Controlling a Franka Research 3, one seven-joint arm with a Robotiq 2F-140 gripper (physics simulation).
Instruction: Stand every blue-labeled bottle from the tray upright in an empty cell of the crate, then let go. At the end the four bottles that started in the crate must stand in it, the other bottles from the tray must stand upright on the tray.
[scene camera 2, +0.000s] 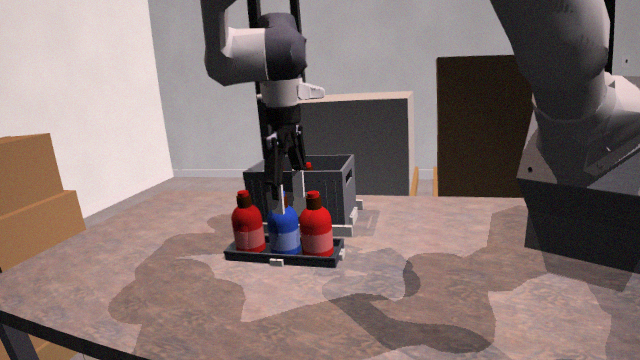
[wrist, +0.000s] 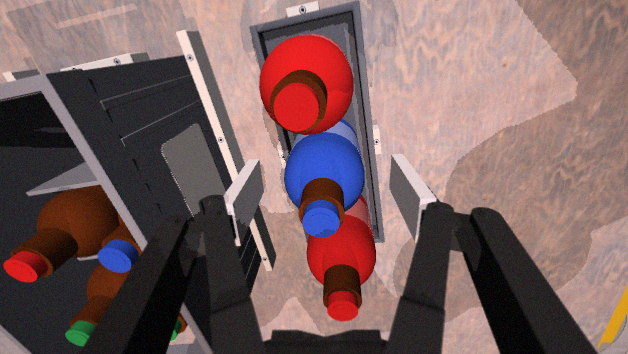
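Observation:
A blue-labeled bottle (scene camera 2: 285, 237) (wrist: 324, 162) with a blue cap stands upright in the middle of the tray (scene camera 2: 310, 261) (wrist: 365, 75). A red bottle (scene camera 2: 248, 232) (wrist: 342, 250) and another red bottle (scene camera 2: 317, 235) (wrist: 330, 55) stand on either side of it. My gripper (scene camera 2: 288, 194) (wrist: 325, 173) is partly open and empty, its fingers on either side of the blue bottle's upper part. The crate (scene camera 2: 327, 187) (wrist: 145, 90) stands behind the tray. In the wrist view it holds brown bottles with a red cap (wrist: 25, 266), blue cap (wrist: 118, 255) and green caps (wrist: 81, 332); the fingers hide part of it.
White brackets (scene camera 2: 342, 230) (wrist: 220, 137) run along the crate's base near the tray, and small brackets (scene camera 2: 276, 262) (wrist: 376, 140) sit at the tray's edges. The crate's high wall rises close beside one finger in the wrist view. Cardboard boxes (scene camera 2: 35, 200) stand at the left.

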